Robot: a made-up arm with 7 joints. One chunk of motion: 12 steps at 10 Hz.
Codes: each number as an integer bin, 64 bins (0 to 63) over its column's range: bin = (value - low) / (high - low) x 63, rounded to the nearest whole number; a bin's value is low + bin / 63 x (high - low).
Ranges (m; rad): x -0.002..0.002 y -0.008..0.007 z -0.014..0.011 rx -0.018..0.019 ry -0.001..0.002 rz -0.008..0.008
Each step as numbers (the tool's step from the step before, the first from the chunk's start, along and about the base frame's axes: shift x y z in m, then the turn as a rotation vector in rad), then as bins.
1 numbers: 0.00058 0.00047 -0.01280 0.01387 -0.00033 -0.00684
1 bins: 41 36 3 54 14 5
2 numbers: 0.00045 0.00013 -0.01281 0.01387 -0.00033 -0.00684
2 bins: 39 34 3 54 14 5
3 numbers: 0.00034 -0.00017 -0.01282 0.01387 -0.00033 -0.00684
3 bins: 37 33 3 54 14 5
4 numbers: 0.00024 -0.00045 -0.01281 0.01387 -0.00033 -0.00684
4 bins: 35 32 3 54 14 5
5 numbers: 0.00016 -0.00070 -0.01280 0.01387 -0.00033 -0.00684
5 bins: 34 31 3 54 14 5
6 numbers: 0.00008 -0.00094 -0.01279 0.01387 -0.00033 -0.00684
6 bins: 33 30 3 54 14 5
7 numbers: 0.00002 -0.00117 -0.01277 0.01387 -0.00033 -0.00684
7 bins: 32 29 3 54 14 5
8 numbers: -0.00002 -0.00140 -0.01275 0.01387 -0.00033 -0.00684
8 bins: 31 28 3 54 14 5
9 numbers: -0.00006 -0.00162 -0.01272 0.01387 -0.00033 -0.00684
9 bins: 31 27 3 54 14 5
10 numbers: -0.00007 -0.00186 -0.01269 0.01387 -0.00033 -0.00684
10 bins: 30 26 3 54 14 5
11 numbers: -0.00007 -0.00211 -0.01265 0.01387 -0.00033 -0.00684
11 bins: 30 25 3 54 14 5
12 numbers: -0.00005 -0.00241 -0.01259 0.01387 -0.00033 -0.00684
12 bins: 31 23 4 54 14 5
